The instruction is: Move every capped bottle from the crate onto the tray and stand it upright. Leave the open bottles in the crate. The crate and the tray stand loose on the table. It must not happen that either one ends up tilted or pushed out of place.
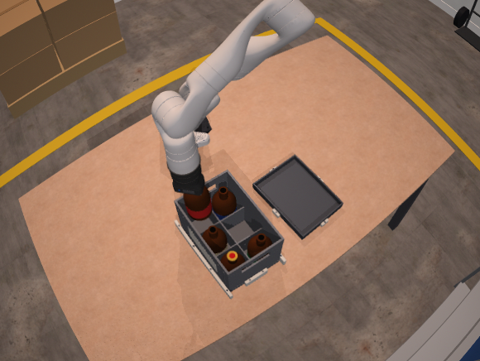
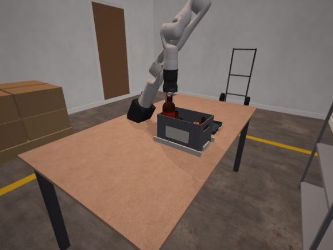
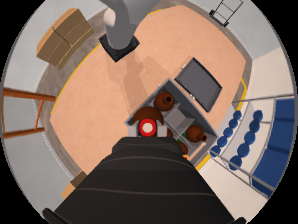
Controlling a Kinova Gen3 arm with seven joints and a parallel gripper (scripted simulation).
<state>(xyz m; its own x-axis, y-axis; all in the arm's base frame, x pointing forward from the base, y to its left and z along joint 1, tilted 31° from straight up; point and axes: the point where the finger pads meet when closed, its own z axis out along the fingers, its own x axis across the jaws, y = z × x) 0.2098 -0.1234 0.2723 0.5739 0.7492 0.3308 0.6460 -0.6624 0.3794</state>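
My hand is 6 cm above the bottle. The rest, counted from my hand: dark tray: 7 cm ahead, 33 cm to the left, 25 cm below; then dark grey crate: 9 cm ahead, 5 cm to the left, 18 cm below.
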